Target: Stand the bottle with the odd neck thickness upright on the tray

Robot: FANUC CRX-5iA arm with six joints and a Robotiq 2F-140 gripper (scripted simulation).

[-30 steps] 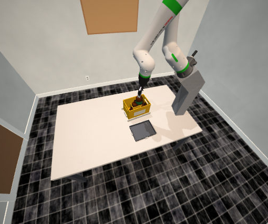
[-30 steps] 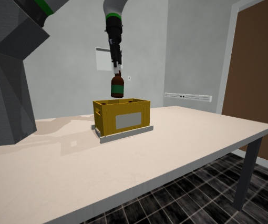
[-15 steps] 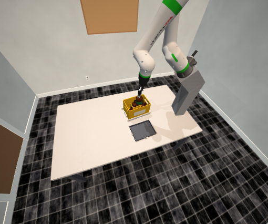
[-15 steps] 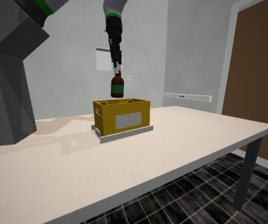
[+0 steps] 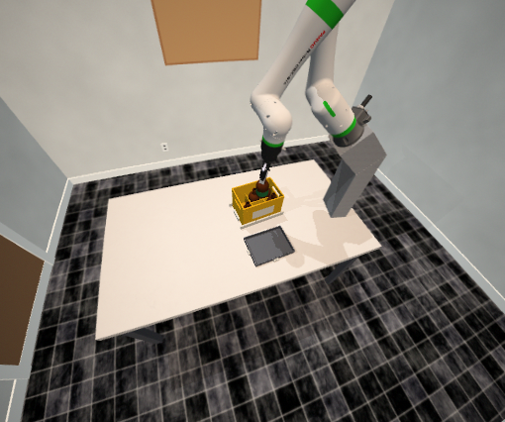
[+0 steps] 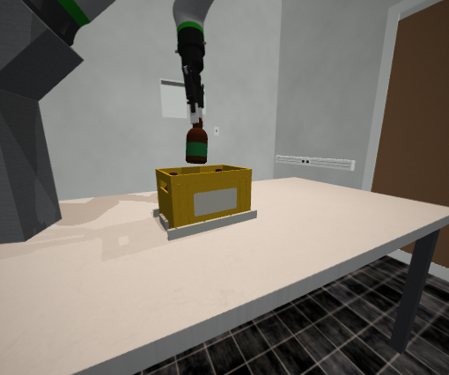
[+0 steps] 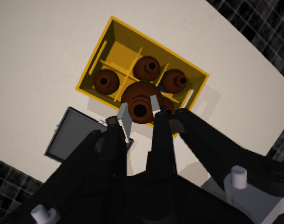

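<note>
Right now the brown bottle is 8 cm below my hand, 1 cm to the right of it and 1 cm behind it. From my hand the other things lie so: crate 27 cm below, 5 cm to the right, 2 cm behind; dark grey tray 34 cm below, 20 cm to the left, 9 cm ahead.
</note>
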